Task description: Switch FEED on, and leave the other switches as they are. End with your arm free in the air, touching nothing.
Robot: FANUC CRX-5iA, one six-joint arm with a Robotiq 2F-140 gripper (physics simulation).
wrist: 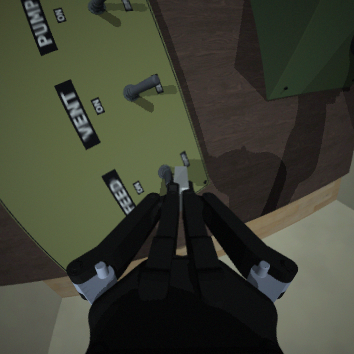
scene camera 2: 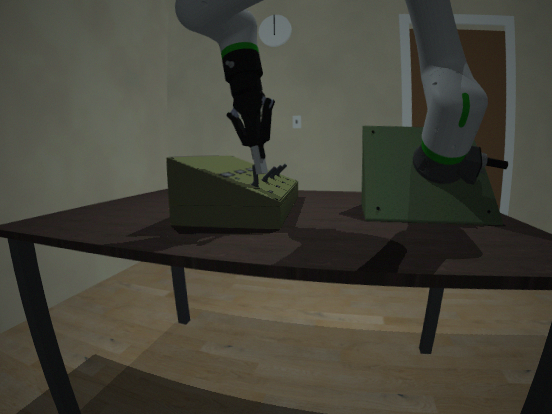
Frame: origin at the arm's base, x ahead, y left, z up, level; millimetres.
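Seen in the pictures: gripper, fingertip midpoint: (wrist: 180,175) (scene camera 2: 262,173); arm's base at its link origin: (scene camera 2: 438,163).
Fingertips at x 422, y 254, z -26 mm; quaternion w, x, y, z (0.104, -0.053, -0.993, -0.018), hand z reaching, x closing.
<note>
Offsets run from my fingertips to a thing's middle. "spot": to the spot under its first point. Level surfaces: height alone.
The olive switch box {dz -55, dx +128, dy -157 mm} (scene camera 2: 200,192) (wrist: 30,150) stands on the table, its sloping panel carrying grey toggle levers. The FEED lever {dz -1, dx +17, dy +2 mm} (scene camera 2: 255,178) (wrist: 164,173) stands nearly upright in the scene view, unlike the tilted levers behind it; its tip is partly hidden by a finger in the wrist view. The VENT lever {dz -7, dx +32, dy -118 mm} (wrist: 142,87) leans to its OFF label. The PUMP lever {spot: dz -16, dx +72, dy -227 mm} (wrist: 97,6) is cut by the view's edge. My gripper (scene camera 2: 260,167) (wrist: 180,175) is shut and empty, its fingertips low over the panel beside the FEED lever on its OFF-label side; whether they touch it I cannot tell.
A larger green box (scene camera 2: 387,175) (wrist: 295,45) stands across the table {dz -115 mm} (scene camera 2: 325,250) (wrist: 220,120). A white arm section (scene camera 2: 450,115) hangs in front of it in the scene view. The panel's corner and the table's edge lie near the fingers in the wrist view.
</note>
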